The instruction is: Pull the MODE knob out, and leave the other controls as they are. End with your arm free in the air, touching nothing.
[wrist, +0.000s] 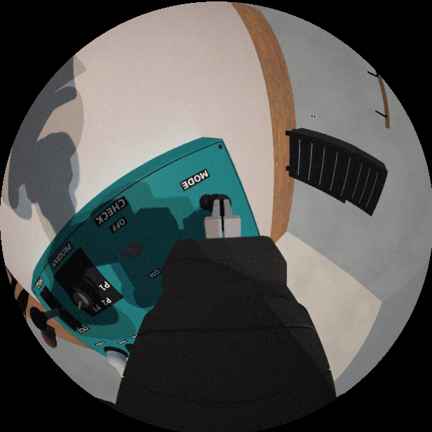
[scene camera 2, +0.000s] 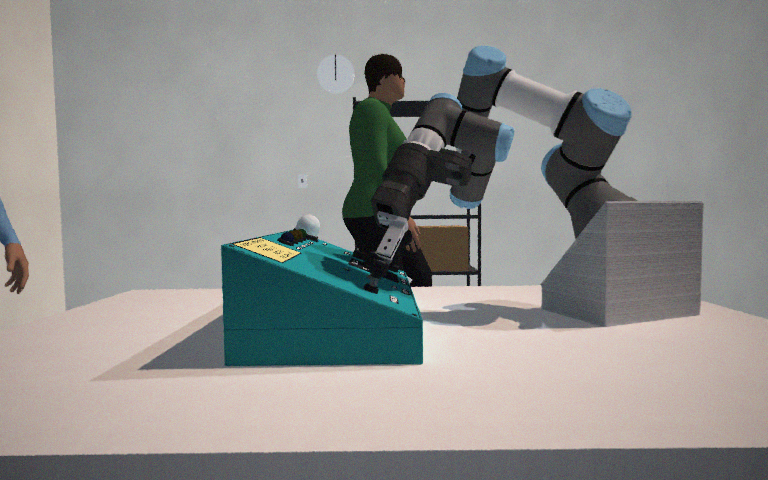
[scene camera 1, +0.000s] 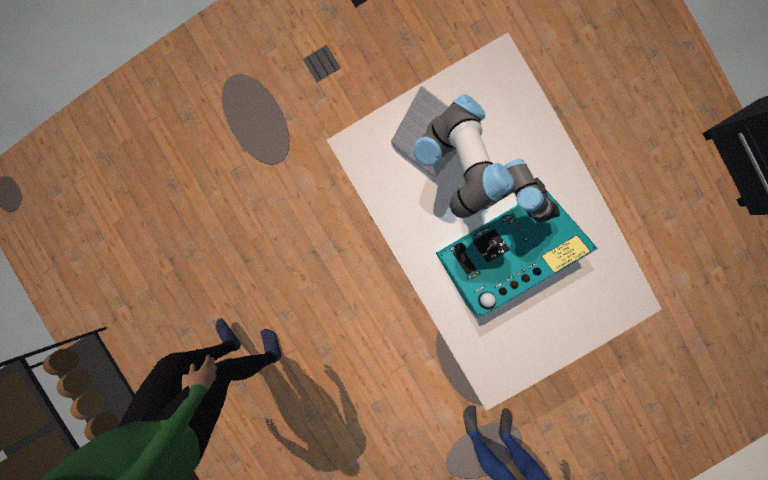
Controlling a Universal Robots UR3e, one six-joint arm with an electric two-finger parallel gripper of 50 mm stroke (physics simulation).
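Where they show: gripper, fingertip midpoint: [scene camera 2: 383, 255]; arm's base, link origin: [scene camera 2: 613, 230].
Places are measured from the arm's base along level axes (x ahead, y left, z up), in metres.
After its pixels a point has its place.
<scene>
The teal control panel [scene camera 1: 573, 227] @[z -0.040, x 0.558, y 0.203 m] [scene camera 2: 317, 316] @[z -0.096, x 0.536, y 0.224 m] [wrist: 200, 162] has a sloped top. The black MODE knob [scene camera 2: 370, 288] @[z -0.070, x 0.463, y 0.170 m] [wrist: 206, 201] sits near the panel corner, beside the MODE label [wrist: 195, 180] in the wrist view. My gripper [scene camera 2: 374, 276] [wrist: 221, 208] is shut with nothing between its fingers. Its tips are right at the knob and overlap part of it in the wrist view; whether they touch it I cannot tell. How far the knob stands out is unclear. In scene camera 1 the arm hides the knob and the fingertips.
The PROGRAM dial [scene camera 1: 491, 245] @[z -0.042, x 0.432, y -0.086 m] [wrist: 82, 299], a slotted lever [scene camera 1: 464, 259] @[z -0.055, x 0.419, y -0.196 m] [wrist: 40, 318], a dark round CHECK control [wrist: 132, 250] and a white dome [scene camera 1: 487, 300] @[z 0.030, x 0.562, y -0.227 m] [scene camera 2: 307, 225] @[z 0.010, x 0.573, y -0.196 m] [wrist: 117, 357] are on the panel, with several small buttons. A grey wedge base [scene camera 2: 651, 260] @[z -0.053, x -0.045, y 0.047 m] carries the arm. A person in green [scene camera 1: 130, 452] [scene camera 2: 370, 158] stands beyond the table.
</scene>
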